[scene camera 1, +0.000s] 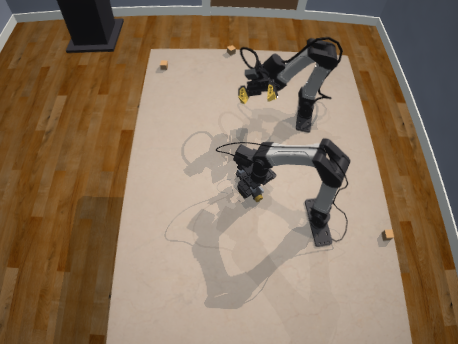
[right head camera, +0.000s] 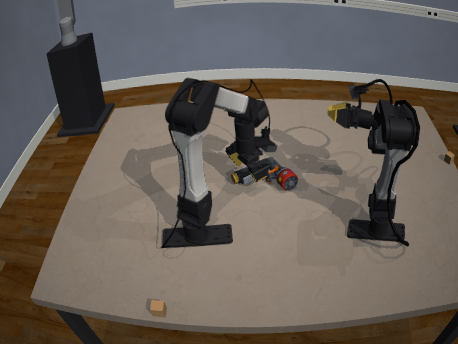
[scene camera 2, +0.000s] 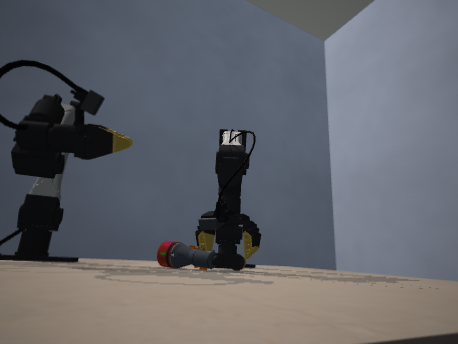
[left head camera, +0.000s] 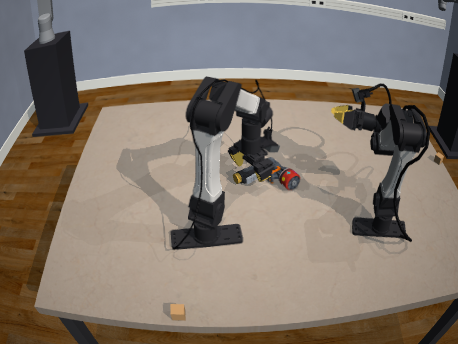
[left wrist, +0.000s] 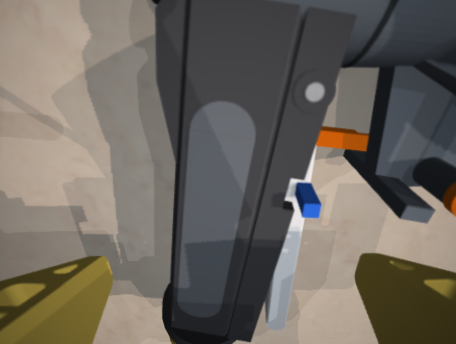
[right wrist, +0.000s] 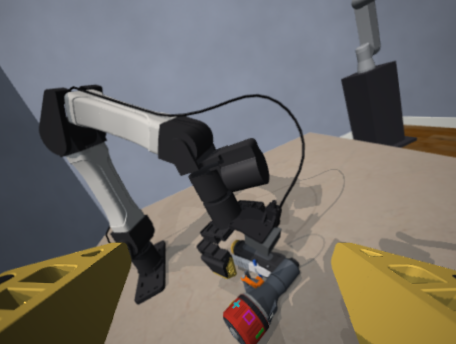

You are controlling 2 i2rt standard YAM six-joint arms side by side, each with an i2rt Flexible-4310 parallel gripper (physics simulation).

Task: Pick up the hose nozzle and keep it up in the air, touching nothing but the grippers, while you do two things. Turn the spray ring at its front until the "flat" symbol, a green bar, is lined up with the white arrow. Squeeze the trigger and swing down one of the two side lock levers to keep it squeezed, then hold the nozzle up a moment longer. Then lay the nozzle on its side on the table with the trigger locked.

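Pixels of known places: left gripper, fingertip midpoint: (scene camera 1: 255, 188) (right head camera: 248, 173) (scene camera 2: 227, 258) (left head camera: 250, 173) (left wrist: 233, 266) (right wrist: 247, 254); right gripper, fingertip midpoint: (scene camera 1: 255, 101) (right head camera: 328, 110) (scene camera 2: 131, 143) (left head camera: 332, 112) (right wrist: 231, 252); left arm's base, link origin: (scene camera 1: 318, 222) (right head camera: 196, 237) (left head camera: 206, 238) (right wrist: 153, 268); right arm's base, link origin: (scene camera 1: 304, 114) (right head camera: 377, 231) (scene camera 2: 30, 260) (left head camera: 379, 228).
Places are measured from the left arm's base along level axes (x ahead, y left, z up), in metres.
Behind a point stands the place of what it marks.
Note:
The hose nozzle (scene camera 2: 187, 254) @(x 0.237, y -0.275, z 0.032 m) (right wrist: 277, 284) @(x 0.245, y -0.268, z 0.038 m) lies on its side on the table. Its red spray ring (left head camera: 290, 178) @(x 0.155, y -0.277, z 0.053 m) (scene camera 2: 165, 254) @(x 0.197, y -0.307, z 0.029 m) (right wrist: 244, 319) @(x 0.179, y -0.300, z 0.055 m) shows a cyan cross, a magenta square and a green bar (right wrist: 259, 333) @(x 0.189, y -0.311, z 0.032 m); I cannot tell whether the bar meets the white arrow. A pale blade (left wrist: 283, 280) @(x 0.215, y -0.174, z 0.032 m), seemingly the trigger, stands out from the dark handle (left wrist: 220, 200) @(x 0.252, y -0.194, z 0.037 m), beside a blue tab (left wrist: 308, 200) @(x 0.235, y -0.208, z 0.043 m) and an orange part (left wrist: 342, 139) @(x 0.218, y -0.224, z 0.008 m). My left gripper (left wrist: 233, 266) @(x 0.231, y -0.166, z 0.027 m) (scene camera 2: 228, 243) is open, its fingers apart on either side of the handle. My right gripper (scene camera 1: 257, 94) @(x 0.205, y -0.419, z 0.256 m) is open and empty, raised above the table.
An orange cube (left head camera: 177, 312) @(x -0.283, y 0.105, z 0.034 m) (right head camera: 158, 308) @(x -0.282, y 0.101, z 0.034 m) (scene camera 1: 388, 234) @(x -0.266, y 0.107, z 0.034 m) lies near the table's edge on the side of the arm bases. Two more small cubes (scene camera 1: 164, 65) @(x 0.568, y -0.907, z 0.030 m) (scene camera 1: 231, 50) @(x 0.212, y -0.983, z 0.030 m) show at the far side in scene camera 1. A dark pedestal (left head camera: 53, 82) stands beyond the table.

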